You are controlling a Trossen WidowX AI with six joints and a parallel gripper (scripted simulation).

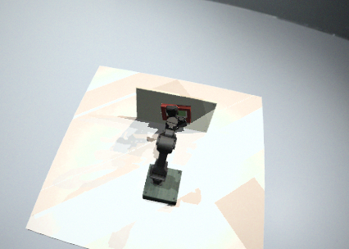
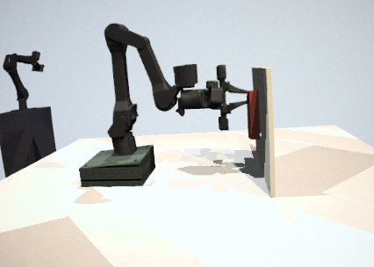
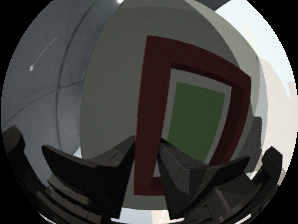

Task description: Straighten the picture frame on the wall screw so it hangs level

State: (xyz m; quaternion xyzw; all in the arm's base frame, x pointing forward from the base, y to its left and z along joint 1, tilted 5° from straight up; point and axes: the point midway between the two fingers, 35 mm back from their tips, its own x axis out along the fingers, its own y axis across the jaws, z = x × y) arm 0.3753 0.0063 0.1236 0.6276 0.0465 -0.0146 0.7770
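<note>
Right now my gripper tip is 50 mm above the picture frame, 10 mm to the left of it and 10 mm short of it. The rest, counted from my gripper tip: wall panel: 70 mm below, 20 mm ahead, 10 mm to the left.
</note>
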